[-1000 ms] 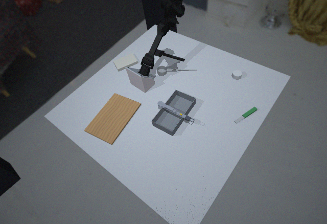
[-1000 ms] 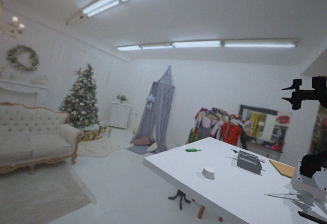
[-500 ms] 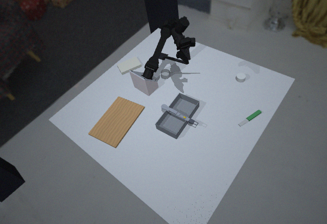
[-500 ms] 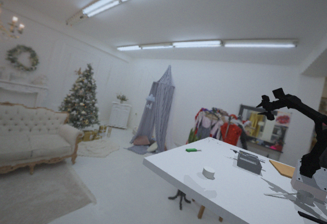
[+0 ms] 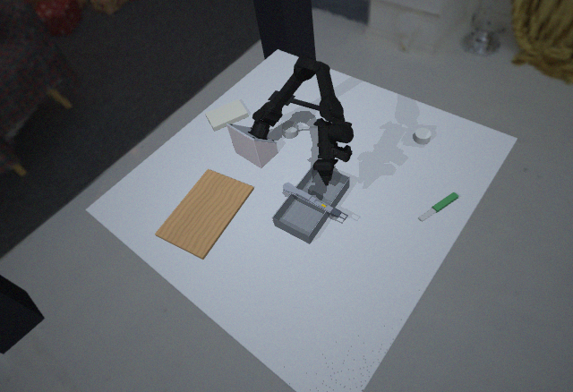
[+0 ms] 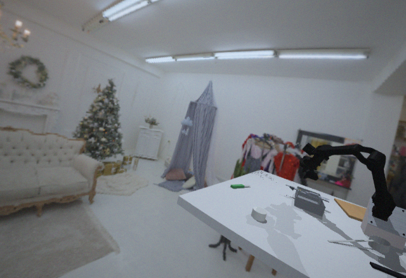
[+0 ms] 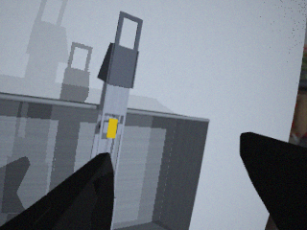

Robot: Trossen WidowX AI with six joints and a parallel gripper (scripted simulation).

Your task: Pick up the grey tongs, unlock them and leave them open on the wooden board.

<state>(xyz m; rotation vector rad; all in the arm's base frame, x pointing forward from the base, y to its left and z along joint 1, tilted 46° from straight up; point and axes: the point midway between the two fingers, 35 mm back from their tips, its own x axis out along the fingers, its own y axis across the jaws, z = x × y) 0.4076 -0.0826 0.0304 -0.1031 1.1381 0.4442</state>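
My gripper tip is 110 mm above the yellow lock piece and 30 mm to the left of it. Also, from my gripper tip: wooden board (400 mm behind, 300 mm to the right, 170 mm below); then green-handled tool (310 mm ahead, 240 mm to the left, 170 mm below); then grey roasting tin (150 mm below, 70 mm behind, 20 mm to the right).
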